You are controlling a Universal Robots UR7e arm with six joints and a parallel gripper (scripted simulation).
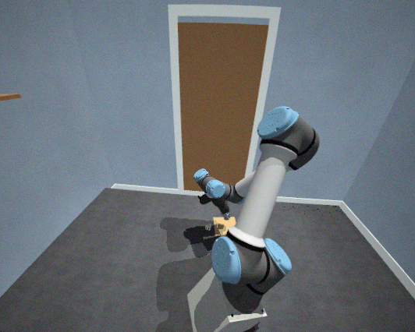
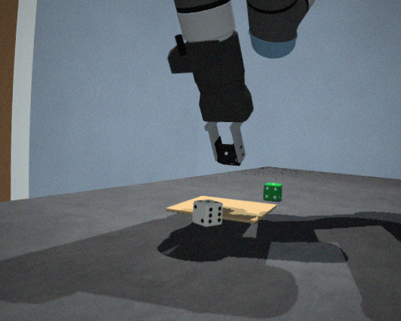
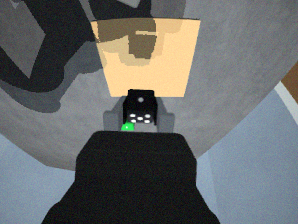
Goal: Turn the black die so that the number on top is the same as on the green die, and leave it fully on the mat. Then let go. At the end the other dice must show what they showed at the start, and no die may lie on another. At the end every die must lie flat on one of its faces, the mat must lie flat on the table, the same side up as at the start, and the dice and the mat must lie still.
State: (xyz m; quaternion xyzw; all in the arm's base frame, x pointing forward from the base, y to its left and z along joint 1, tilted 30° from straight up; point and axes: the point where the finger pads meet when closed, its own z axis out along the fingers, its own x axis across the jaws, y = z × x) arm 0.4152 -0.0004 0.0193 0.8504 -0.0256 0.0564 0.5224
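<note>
The black die lies 1 cm to the right of my hand and 1 cm below it. From my hand the other things lie so: white die: 10 cm to the left, 8 cm below, 1 cm behind; tan mat: 9 cm below, 1 cm to the right; green die: 15 cm to the right, 8 cm below, 4 cm behind.
</note>
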